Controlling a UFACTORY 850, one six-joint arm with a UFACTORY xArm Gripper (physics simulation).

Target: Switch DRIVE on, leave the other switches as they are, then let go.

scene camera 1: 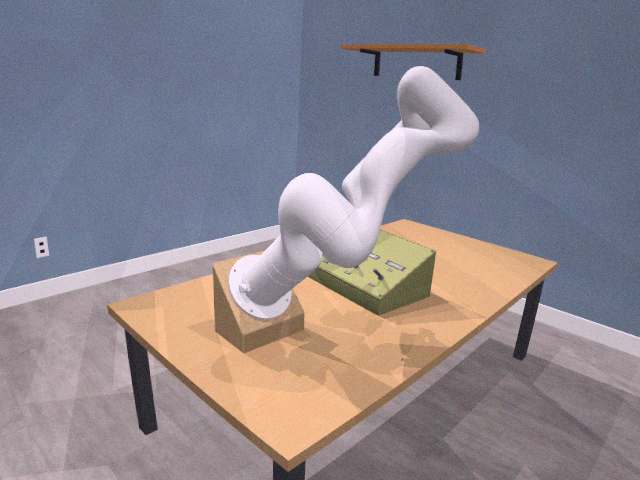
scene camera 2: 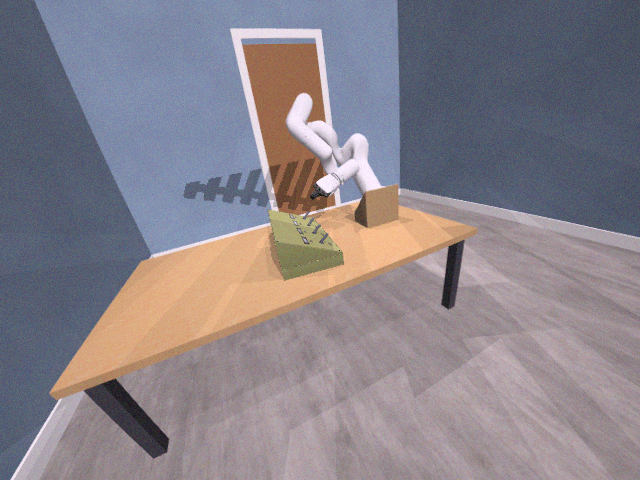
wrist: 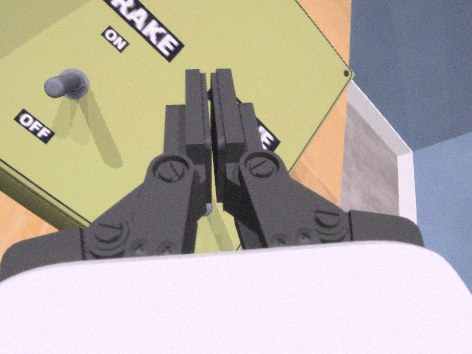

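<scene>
The green sloped switch box [scene camera 1: 408,248] [scene camera 2: 310,258] [wrist: 280,50] stands on the table. In the wrist view the DRIVE label [wrist: 270,141] is partly covered by the right finger. A small grey bit of the DRIVE switch [wrist: 208,209] shows between the finger linkages; the rest is hidden, so its position cannot be told. The BRAKE switch [wrist: 67,84] stands to the left, between its ON label [wrist: 115,38] and OFF label [wrist: 34,126]. My gripper [scene camera 2: 313,195] [wrist: 207,101] is shut and empty, above the far end of the box. It is hidden in scene camera 1.
The wooden table [scene camera 1: 330,428] [scene camera 2: 180,315] carries the box and the arm's wedge-shaped base block [scene camera 1: 273,330] [scene camera 2: 382,206]. Other switch levers [scene camera 2: 324,238] stand in a row on the box. A wall shelf [scene camera 1: 413,48] hangs behind the arm in scene camera 1.
</scene>
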